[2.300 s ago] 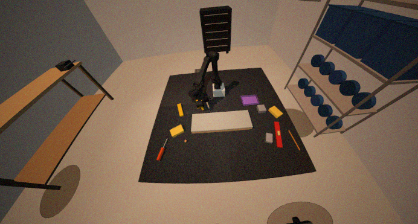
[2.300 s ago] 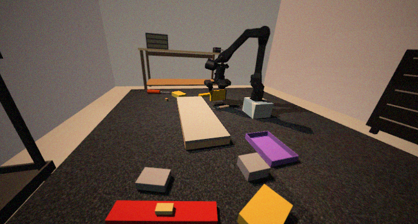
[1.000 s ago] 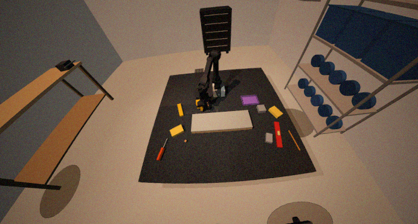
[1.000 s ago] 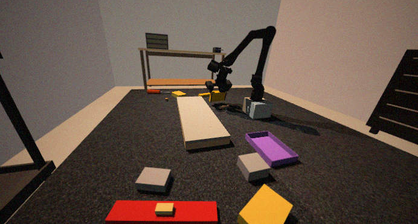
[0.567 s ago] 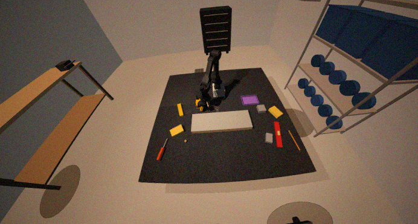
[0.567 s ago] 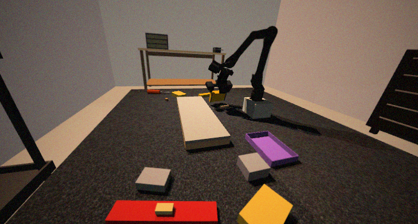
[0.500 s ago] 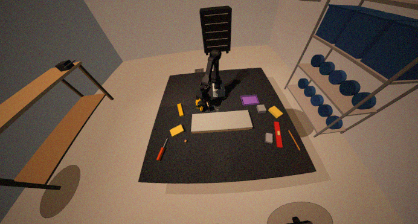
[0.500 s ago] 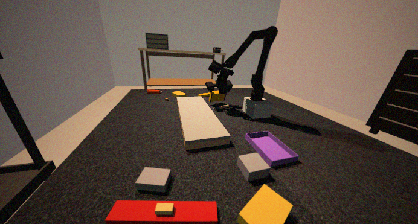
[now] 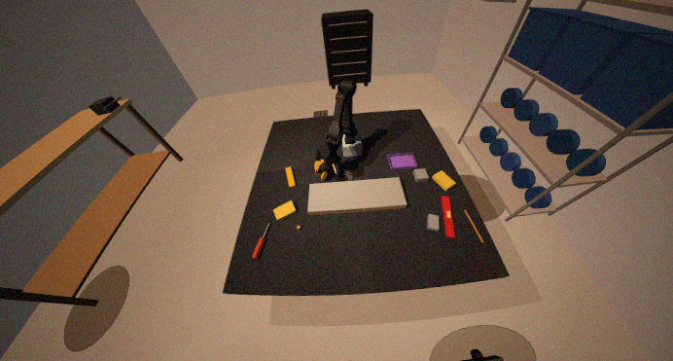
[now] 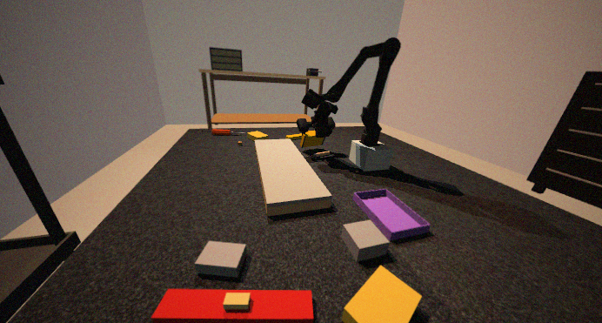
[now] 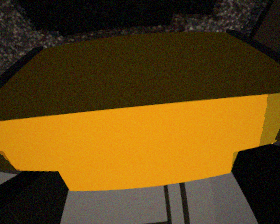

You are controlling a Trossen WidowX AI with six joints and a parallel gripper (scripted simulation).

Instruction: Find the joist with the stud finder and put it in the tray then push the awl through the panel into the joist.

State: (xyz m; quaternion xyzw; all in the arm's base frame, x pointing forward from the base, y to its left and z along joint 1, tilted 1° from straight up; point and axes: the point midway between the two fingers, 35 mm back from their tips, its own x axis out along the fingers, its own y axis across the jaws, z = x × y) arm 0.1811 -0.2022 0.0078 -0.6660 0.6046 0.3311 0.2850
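The stud finder is 10 mm ahead of my gripper tip, 10 mm to the left of it and 10 mm below it. Round my gripper tip: purple tray: 10 mm behind, 540 mm to the left, 60 mm below; then awl: 10 mm ahead, 110 mm to the left, 70 mm below; then square indicator window: 30 mm ahead, 10 mm to the right.
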